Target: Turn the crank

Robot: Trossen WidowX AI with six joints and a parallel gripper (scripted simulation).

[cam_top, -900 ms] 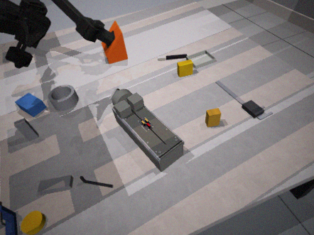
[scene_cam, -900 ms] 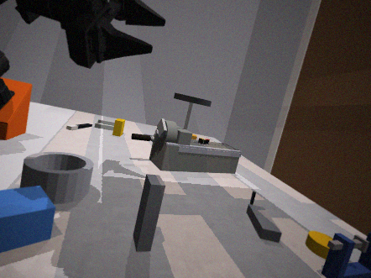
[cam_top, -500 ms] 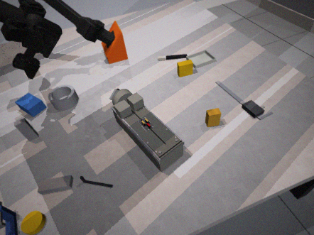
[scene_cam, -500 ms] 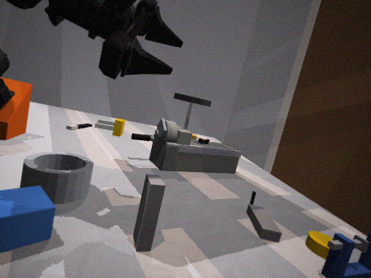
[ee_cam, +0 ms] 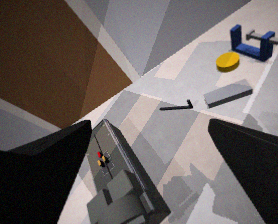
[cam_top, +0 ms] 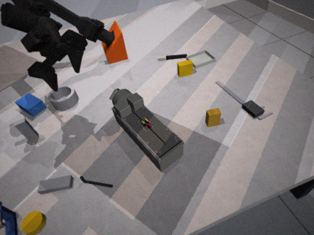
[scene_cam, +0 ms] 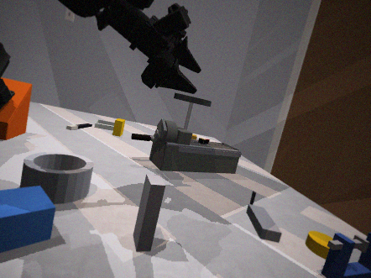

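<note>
Right now my gripper tip is 100 mm past the dark crank handle, 120 mm to the right of it and 170 mm above it. Also, from my gripper tip: black hex key (180 mm ahead, 10 mm to the right, 220 mm below); yellow disc (250 mm ahead, 160 mm to the right, 230 mm below); red pointer (90 mm ahead, 190 mm to the left, 150 mm below).
</note>
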